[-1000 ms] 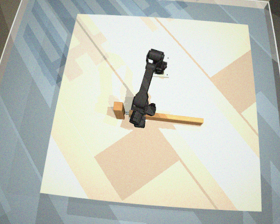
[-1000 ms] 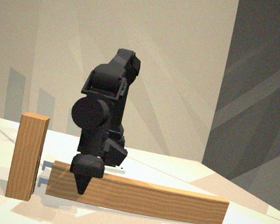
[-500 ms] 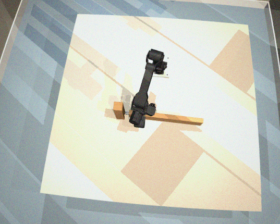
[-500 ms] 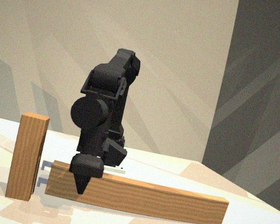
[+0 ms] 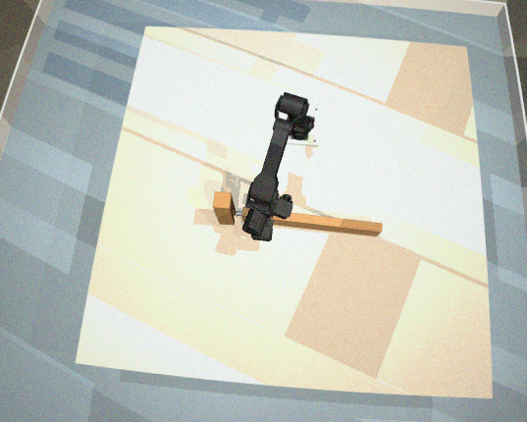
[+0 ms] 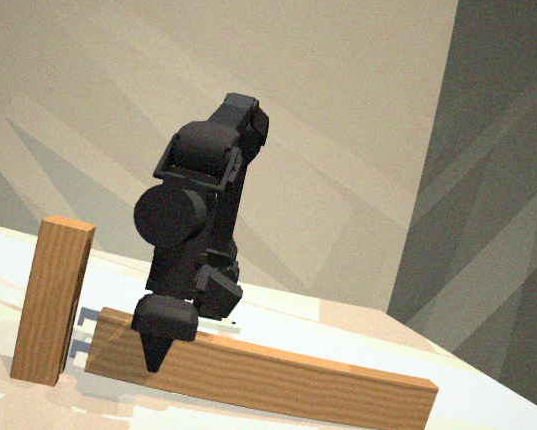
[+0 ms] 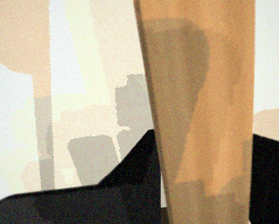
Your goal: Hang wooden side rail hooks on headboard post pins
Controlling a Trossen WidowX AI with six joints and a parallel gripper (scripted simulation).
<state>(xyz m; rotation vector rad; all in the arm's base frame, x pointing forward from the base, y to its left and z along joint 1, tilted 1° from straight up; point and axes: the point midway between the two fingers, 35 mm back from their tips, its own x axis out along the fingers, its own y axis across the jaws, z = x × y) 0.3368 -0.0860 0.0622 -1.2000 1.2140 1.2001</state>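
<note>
Now: gripper tip 120 mm to the left of the headboard post and 40 mm below it.
</note>
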